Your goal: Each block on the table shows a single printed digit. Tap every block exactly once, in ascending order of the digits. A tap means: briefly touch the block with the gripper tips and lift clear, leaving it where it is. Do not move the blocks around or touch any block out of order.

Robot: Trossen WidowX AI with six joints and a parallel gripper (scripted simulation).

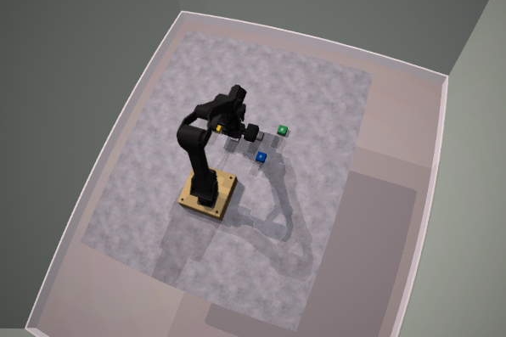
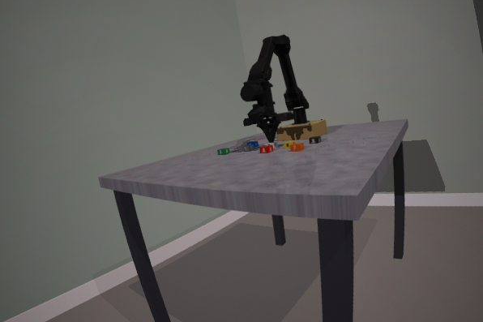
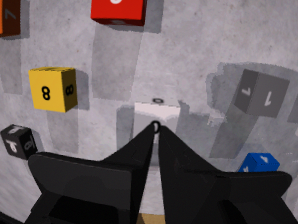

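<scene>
Now: the white block 10 mm below my gripper tip. The rest, counted from my gripper tip: yellow block (90 mm to the left, 30 mm ahead, 10 mm below); then grey block (80 mm to the right, 30 mm ahead, 10 mm below); then red block (90 mm ahead, 30 mm to the left, 10 mm below).
</scene>
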